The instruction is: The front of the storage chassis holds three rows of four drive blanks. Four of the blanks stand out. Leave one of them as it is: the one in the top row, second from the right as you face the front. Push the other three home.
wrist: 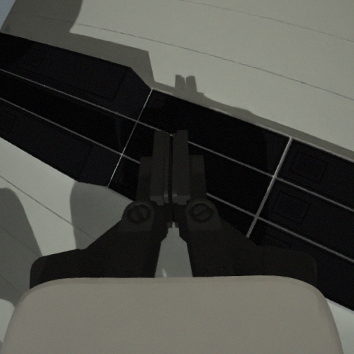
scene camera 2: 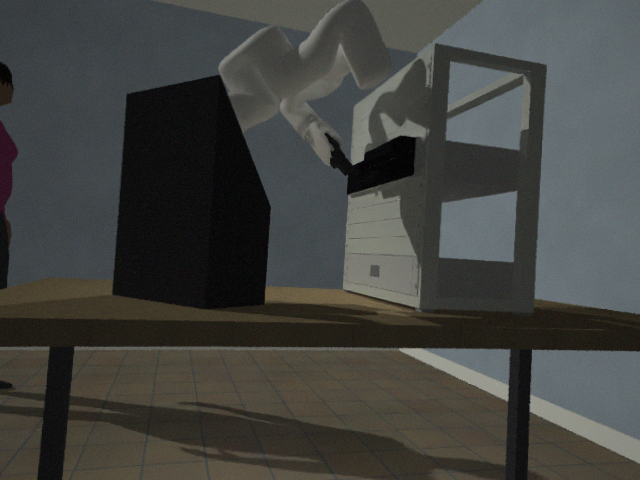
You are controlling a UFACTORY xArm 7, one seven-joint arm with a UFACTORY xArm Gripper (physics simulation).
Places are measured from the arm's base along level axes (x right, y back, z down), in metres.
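Pixels of known places: gripper, fingertip midpoint: (scene camera 2: 349, 171); arm's base, origin of the base link: (scene camera 2: 185, 142).
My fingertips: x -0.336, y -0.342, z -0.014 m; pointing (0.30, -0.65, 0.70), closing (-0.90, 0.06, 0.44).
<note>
Ahead of a thing's pixels: the offset from my fingertips to its top centre. "pt": to the spot under its first point.
The storage chassis {pt dx +0.157, dy -0.075, dz +0.028 m} (scene camera 2: 379, 173) is a black band across the white rack's front. The wrist view appears upside down, its lower row being the top row. There, the top-row blank second from the right (wrist: 45, 145) (scene camera 2: 395, 147) stands out. A bottom-row blank (wrist: 85, 75) in the same column also stands out, with the middle row set back between them. Left of that column as one faces the front, the visible blanks look flush. My gripper (scene camera 2: 349, 172) (wrist: 172, 149) is shut and empty, its tips over the second column from the left; contact is unclear. The rightmost column is largely cut off.
The white rack {dx -0.019, dy -0.214, dz -0.244 m} (scene camera 2: 432, 227) stands on the wooden table (scene camera 2: 305, 333), with pale panels above and below the chassis. A tall black cabinet (scene camera 2: 165, 201) with a sloping side faces the rack across a gap. A person (scene camera 2: 6, 155) is partly visible at the far left.
</note>
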